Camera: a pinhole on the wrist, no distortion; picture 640 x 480 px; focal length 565.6 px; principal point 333.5 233.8 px. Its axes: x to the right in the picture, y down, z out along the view. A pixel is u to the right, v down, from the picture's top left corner.
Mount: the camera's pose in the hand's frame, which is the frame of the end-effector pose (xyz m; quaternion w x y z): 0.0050 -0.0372 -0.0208 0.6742 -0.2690 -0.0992 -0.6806
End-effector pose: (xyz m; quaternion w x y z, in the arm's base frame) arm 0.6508 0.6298 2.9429 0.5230 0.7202 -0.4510 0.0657
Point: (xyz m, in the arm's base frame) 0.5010 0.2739 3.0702
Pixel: 266.2 356.6
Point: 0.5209 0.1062 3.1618
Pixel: 286.2 458.4
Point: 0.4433 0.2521 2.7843
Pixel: 533.5 91.7
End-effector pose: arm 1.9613 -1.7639 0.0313 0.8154 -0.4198 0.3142 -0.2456
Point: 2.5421 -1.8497 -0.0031
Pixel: outside the picture
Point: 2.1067 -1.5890 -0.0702
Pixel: 83.9 132.4
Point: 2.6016 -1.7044 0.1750
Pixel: 602.8 432.6
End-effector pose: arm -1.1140 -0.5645 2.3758 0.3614 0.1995 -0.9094 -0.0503
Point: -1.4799 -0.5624 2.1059
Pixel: 527.0 169.4
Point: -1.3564 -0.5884 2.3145
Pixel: 448.2 370.3
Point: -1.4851 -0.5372 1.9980
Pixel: 549.6 72.5
